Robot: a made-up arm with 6 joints.
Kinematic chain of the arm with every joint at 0, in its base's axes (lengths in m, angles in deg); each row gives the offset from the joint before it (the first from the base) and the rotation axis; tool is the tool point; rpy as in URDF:
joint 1: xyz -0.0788 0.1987 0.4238 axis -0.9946 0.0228 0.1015
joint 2: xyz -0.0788 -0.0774 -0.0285 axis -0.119 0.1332 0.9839
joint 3: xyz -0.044 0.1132 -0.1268 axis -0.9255 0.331 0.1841
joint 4: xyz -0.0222 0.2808 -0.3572 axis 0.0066 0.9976 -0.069
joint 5: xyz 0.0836 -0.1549 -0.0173 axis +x
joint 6: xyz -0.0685 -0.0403 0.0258 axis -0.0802 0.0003 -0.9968
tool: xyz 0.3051 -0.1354 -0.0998 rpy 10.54 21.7 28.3
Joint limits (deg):
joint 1: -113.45..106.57
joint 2: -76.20..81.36
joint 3: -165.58..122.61
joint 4: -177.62..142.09
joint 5: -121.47..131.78
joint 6: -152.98..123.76
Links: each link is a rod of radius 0.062 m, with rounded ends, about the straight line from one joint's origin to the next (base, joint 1, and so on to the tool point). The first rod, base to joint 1, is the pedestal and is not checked.
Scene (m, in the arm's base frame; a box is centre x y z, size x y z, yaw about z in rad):
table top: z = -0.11
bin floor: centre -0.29 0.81 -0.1 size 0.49 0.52 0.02 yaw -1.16
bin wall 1: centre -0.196 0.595 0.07 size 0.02 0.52 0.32 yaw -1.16
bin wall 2: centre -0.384 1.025 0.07 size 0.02 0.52 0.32 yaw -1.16
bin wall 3: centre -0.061 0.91 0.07 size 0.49 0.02 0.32 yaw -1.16
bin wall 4: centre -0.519 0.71 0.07 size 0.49 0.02 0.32 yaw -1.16
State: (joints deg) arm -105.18 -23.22 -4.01 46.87 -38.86 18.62
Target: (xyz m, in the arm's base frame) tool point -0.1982 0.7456 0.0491
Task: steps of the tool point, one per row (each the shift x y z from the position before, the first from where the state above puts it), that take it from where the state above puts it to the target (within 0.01 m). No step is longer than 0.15 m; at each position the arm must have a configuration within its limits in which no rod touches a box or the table.
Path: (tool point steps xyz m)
1: -0.1015 0.0030 -0.0453
2: -0.1101 -0.0214 -0.0237
3: -0.1068 -0.0484 -0.0027
4: 0.0021 0.0216 -0.1075
5: 0.0003 0.0001 -0.1109
6: -0.0024 -0.0217 -0.1104

